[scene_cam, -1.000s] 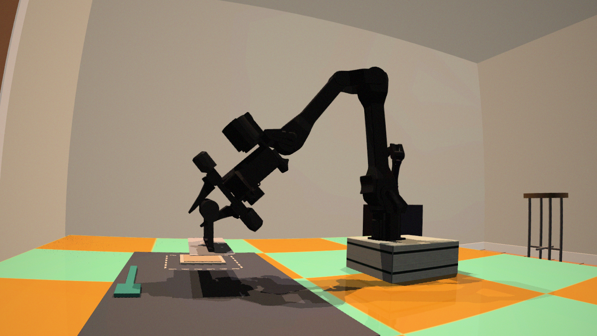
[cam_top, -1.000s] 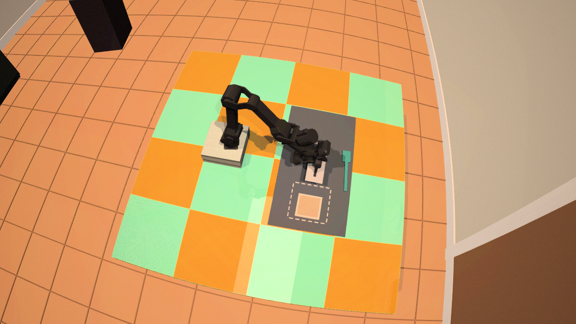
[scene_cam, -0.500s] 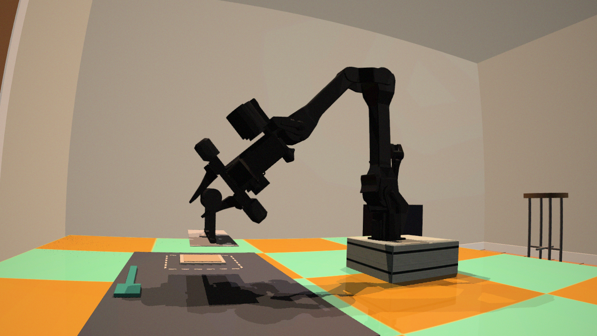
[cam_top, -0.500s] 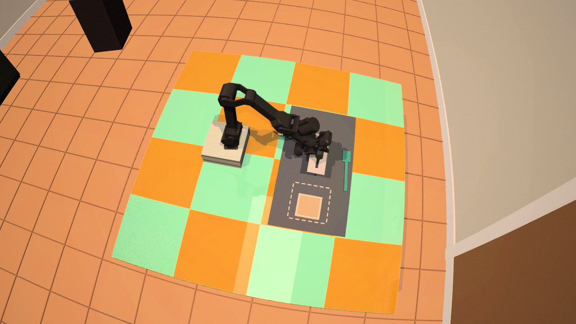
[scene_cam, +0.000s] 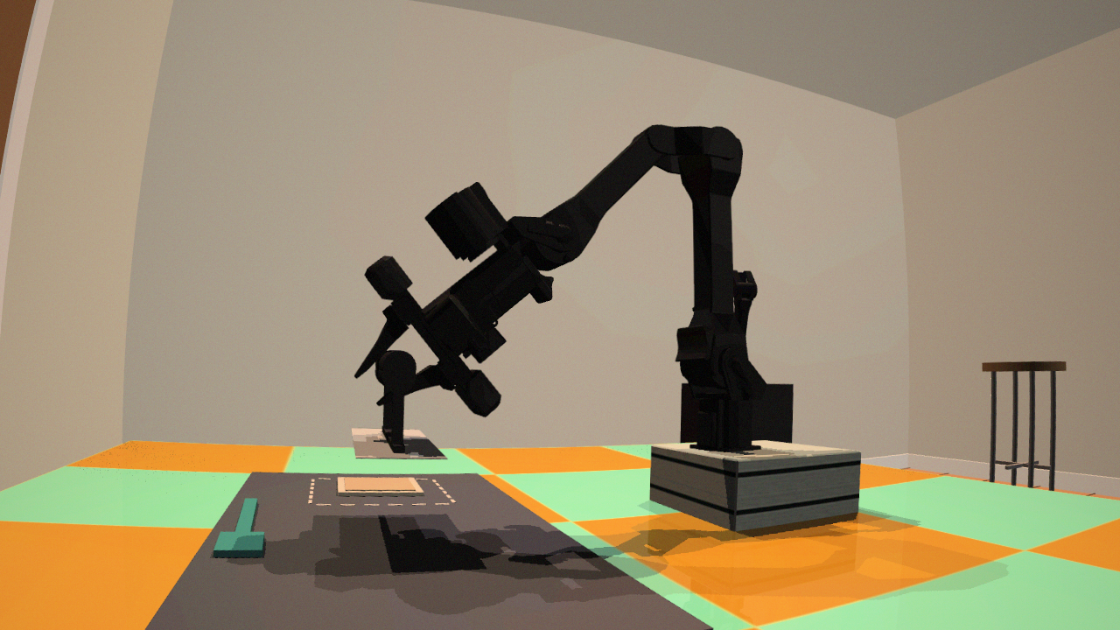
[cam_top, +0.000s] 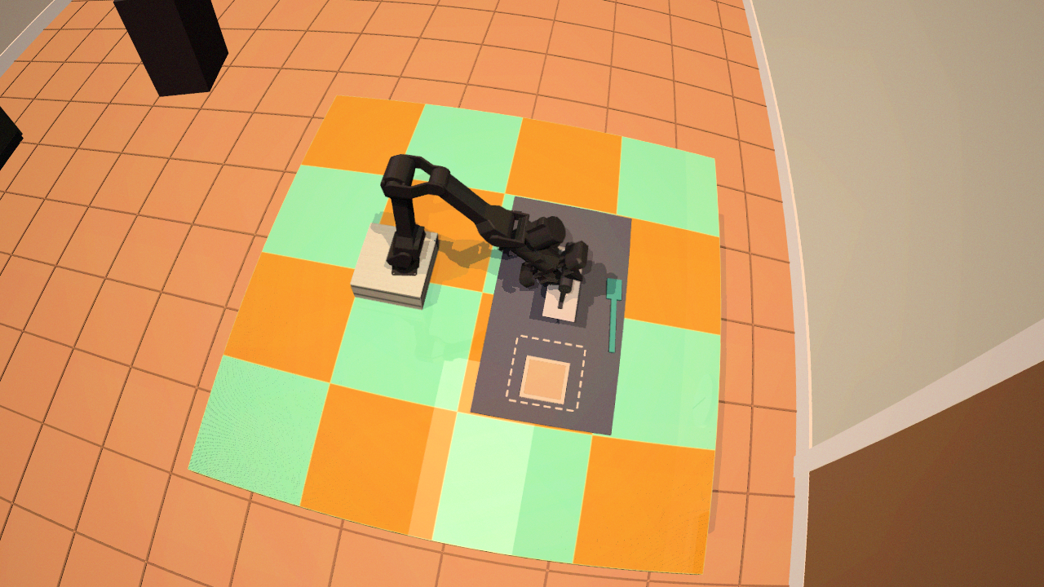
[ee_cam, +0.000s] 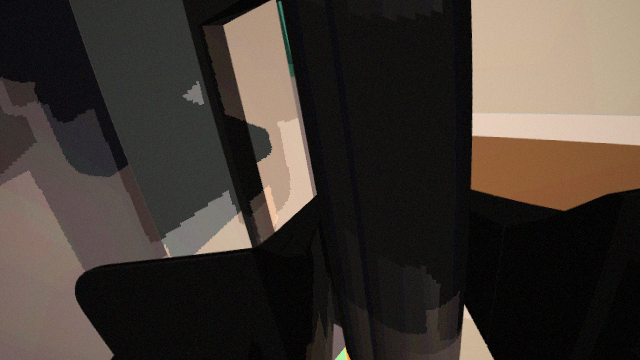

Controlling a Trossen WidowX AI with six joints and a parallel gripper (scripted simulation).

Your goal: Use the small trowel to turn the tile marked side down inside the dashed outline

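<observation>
Now: the small trowel 3 cm behind my gripper tip and 1 cm below it. From my gripper tip the other things lie so: pale tile (7 cm behind, 20 cm to the right, 13 cm below); then grey mat (2 cm behind, 16 cm below); then green trowel-like tool (12 cm ahead, 13 cm below).
</observation>
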